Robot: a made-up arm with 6 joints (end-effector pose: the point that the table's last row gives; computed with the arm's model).
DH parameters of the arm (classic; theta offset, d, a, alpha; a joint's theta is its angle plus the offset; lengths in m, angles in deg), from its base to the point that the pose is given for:
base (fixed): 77.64 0 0.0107 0
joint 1: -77.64 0.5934 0.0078 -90
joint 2: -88.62 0 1.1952 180
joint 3: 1.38 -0.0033 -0.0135 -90
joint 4: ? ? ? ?
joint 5: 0 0.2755 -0.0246 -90
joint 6: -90 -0.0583 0.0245 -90
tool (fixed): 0 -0.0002 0 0
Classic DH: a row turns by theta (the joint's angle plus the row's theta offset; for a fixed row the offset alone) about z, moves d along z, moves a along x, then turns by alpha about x.
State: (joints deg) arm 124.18 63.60 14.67 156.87 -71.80 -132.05
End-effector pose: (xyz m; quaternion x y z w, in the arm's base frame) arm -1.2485 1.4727 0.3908 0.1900 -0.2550 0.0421 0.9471
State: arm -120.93 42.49 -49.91 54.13 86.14 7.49
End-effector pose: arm -0.6478 -0.8239 0.3237 -0.0565 0.0351 -0.9767 0.2041
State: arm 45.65 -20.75 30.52 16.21 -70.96 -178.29
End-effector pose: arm 0.3950 0.0456 2.5677 0.4797 0.8566 -0.1896 0.0120
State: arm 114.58 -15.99 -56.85 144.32 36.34 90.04
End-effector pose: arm -0.4916 0.4997 1.0943 -0.5601 0.6378 -0.3526 0.3939
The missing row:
joint 4: 0 -1.0959 -0.003 90
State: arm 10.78 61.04 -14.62 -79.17 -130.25 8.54
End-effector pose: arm 1.0088 0.1819 0.0593 -0.1920 0.9086 0.3505 0.1212
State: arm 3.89 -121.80 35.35 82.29 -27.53 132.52
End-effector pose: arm -2.1585 -0.2034 0.2130 0.4322 -0.0171 0.7541 0.4943
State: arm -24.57 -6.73 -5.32 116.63 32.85 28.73
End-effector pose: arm 1.0132 -0.2843 2.0558 -0.6605 -0.6704 -0.1382 0.3086
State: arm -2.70 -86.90 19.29 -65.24 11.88 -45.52
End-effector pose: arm -1.2272 -0.0215 1.8839 0.7201 -0.0222 0.2579 0.6438
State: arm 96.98 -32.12 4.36 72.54 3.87 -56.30
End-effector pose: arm 0.1050 0.2037 2.5087 0.3317 -0.1236 0.0417 0.9343
